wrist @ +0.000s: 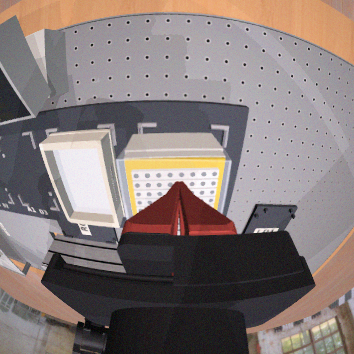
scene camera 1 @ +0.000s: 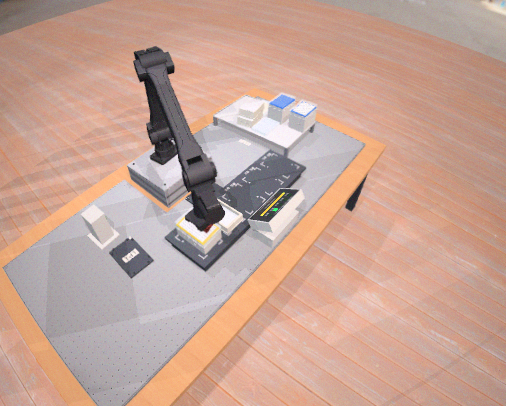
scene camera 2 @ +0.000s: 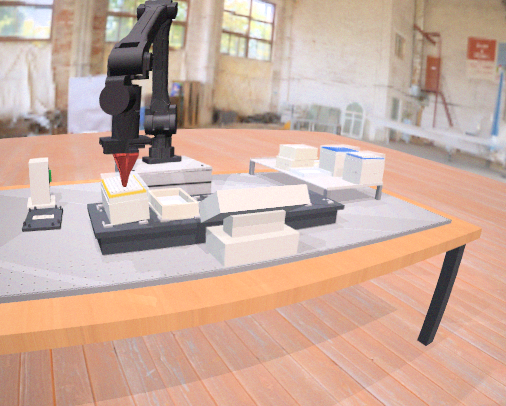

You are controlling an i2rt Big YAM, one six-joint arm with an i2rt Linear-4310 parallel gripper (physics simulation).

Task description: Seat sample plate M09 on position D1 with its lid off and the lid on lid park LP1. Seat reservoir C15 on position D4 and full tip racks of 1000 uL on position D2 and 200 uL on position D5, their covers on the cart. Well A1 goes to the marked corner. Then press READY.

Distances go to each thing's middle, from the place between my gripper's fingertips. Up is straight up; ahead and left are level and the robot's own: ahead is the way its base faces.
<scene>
My hand is 3 cm past the one-well reservoir (scene camera 2: 174,204), 12 cm to the right of it and 6 cm above it. The rest, counted from my hand: white stand (scene camera 2: 40,197): 38 cm behind, 19 cm to the right, 6 cm below; LP1 pad (scene camera 1: 132,258): 22 cm behind, 18 cm to the right, 12 cm below; RG pad (wrist: 107,234): 19 cm behind, 21 cm to the left, 12 cm below.
</scene>
